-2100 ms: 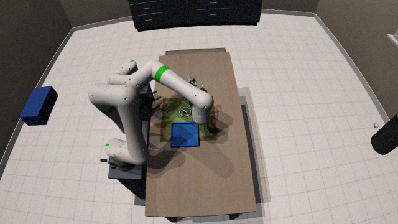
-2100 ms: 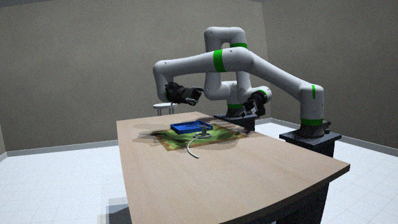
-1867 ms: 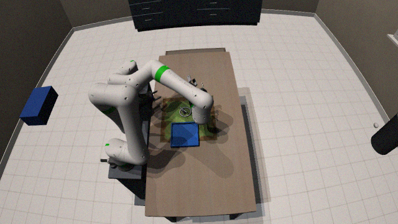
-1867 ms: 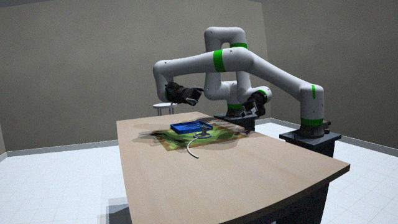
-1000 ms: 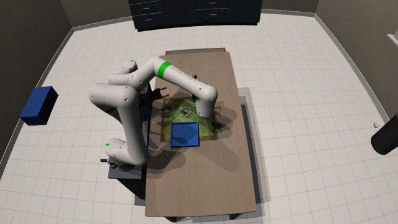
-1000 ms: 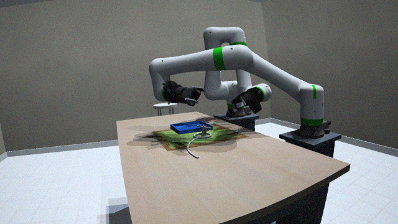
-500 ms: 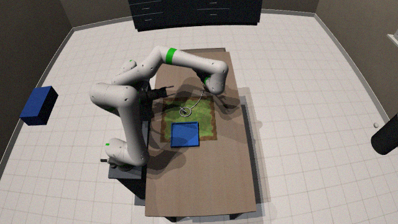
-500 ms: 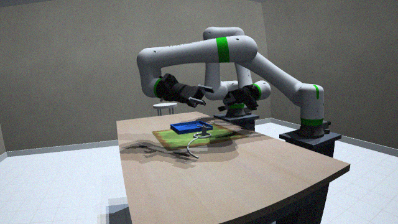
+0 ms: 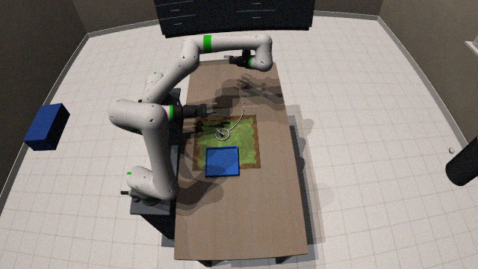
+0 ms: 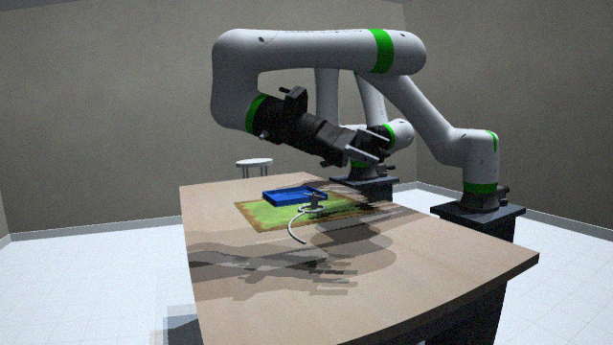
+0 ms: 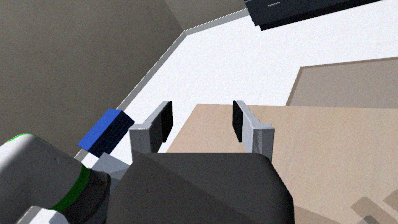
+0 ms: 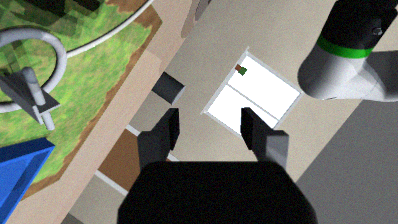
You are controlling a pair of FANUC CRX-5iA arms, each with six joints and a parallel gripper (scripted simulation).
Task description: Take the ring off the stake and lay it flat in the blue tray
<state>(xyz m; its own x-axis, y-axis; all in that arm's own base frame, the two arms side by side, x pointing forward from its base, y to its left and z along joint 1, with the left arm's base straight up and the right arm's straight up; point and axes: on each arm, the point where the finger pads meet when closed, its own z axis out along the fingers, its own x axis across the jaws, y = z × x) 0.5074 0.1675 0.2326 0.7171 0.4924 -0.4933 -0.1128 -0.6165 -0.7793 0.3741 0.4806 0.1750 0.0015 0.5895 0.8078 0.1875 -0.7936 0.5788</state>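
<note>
My right hand is 17 cm above the pale ring, 7 cm to the left of it and 3 cm short of it. From my right hand the other things lie so: blue tray: 26 cm to the right, 17 cm below, 2 cm ahead; then grey stake: 15 cm below, 8 cm to the right, 2 cm ahead; then brown mat: 19 cm below, 12 cm to the right, 5 cm ahead.
</note>
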